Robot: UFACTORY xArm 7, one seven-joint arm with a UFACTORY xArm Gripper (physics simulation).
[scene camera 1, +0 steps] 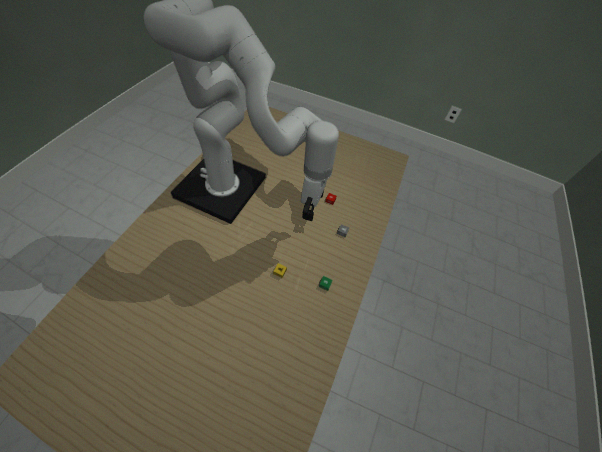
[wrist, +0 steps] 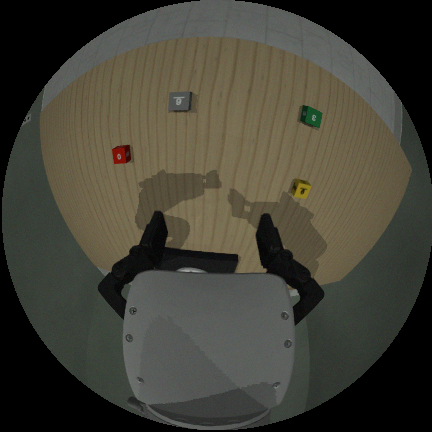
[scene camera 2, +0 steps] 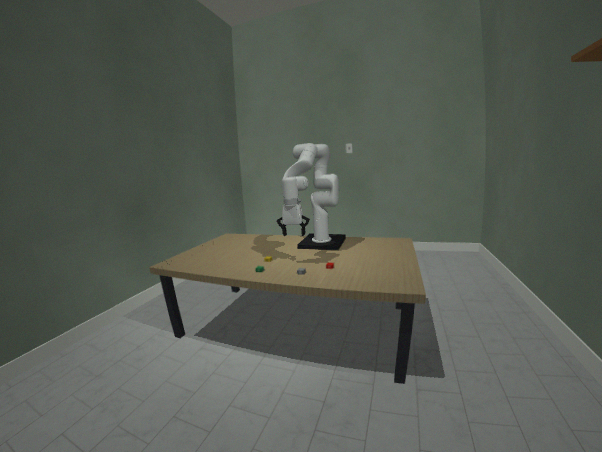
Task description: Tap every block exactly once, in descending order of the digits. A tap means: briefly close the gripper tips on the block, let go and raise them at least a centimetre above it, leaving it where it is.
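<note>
A red block (scene camera 1: 330, 199) (scene camera 2: 330, 265) (wrist: 121, 155) shows a 0. A grey block (scene camera 1: 342, 230) (scene camera 2: 301, 271) (wrist: 180, 101) shows an underlined digit, 6 or 9; I cannot tell which for sure. A green block (scene camera 1: 325, 283) (scene camera 2: 259, 269) (wrist: 311, 116) shows what looks like a 3. A yellow block (scene camera 1: 280, 270) (scene camera 2: 268, 259) (wrist: 301, 189) bears a dark digit, perhaps a 6 or 9, too small to read surely. All four lie apart on the table. My gripper (scene camera 1: 308, 217) (scene camera 2: 294, 234) (wrist: 211, 222) is open and empty, high above the table, with no block between its fingers.
The wooden table (scene camera 1: 200, 365) (scene camera 2: 375, 270) (wrist: 225, 100) carries the blocks and the arm's black base plate (scene camera 1: 230, 212) (scene camera 2: 310, 245) (wrist: 220, 260), which lies behind the blocks in scene camera 2. The arm's shadows fall across the table near the yellow block.
</note>
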